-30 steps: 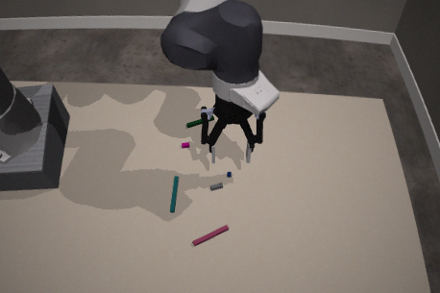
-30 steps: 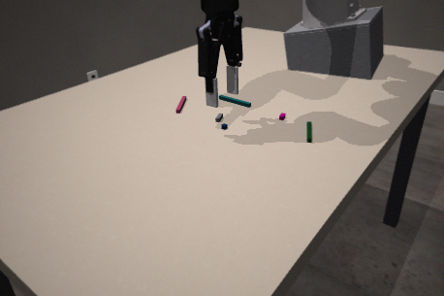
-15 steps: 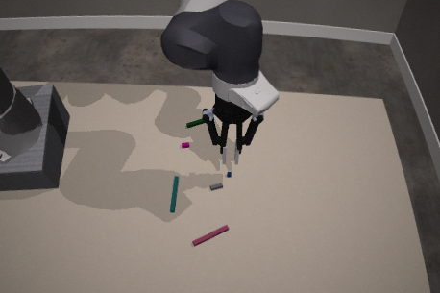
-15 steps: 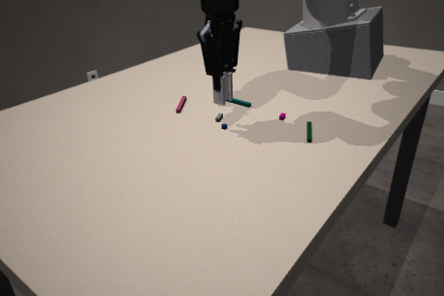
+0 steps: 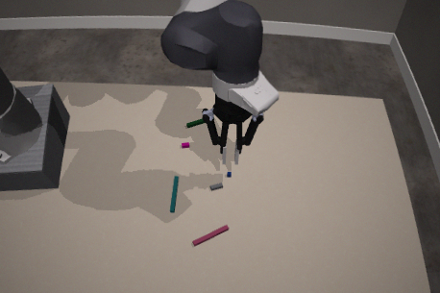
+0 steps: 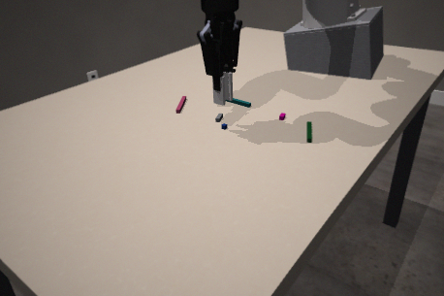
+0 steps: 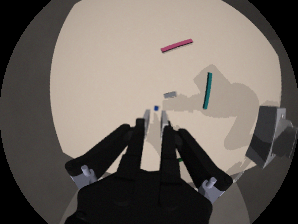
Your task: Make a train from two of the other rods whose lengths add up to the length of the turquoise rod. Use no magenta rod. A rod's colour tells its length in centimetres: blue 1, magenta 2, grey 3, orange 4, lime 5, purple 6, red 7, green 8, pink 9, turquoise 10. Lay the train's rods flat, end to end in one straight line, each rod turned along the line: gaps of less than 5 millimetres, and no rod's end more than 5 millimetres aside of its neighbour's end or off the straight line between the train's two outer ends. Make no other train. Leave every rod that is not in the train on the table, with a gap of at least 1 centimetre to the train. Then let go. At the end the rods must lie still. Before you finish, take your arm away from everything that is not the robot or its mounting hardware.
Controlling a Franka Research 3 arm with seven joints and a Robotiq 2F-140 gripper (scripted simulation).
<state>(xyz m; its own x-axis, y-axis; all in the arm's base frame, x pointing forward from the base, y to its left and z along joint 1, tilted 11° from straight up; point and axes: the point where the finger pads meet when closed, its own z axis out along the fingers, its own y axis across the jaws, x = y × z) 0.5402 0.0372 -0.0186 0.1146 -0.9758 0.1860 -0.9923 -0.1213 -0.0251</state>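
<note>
Right now the blue rod is 10 cm below my hand. Also, from my hand: turquoise rod: 13 cm behind, 8 cm to the right, 10 cm below; magenta rod: 13 cm behind, 8 cm to the left, 10 cm below; grey rod: 3 cm behind, 4 cm to the right, 10 cm below.
</note>
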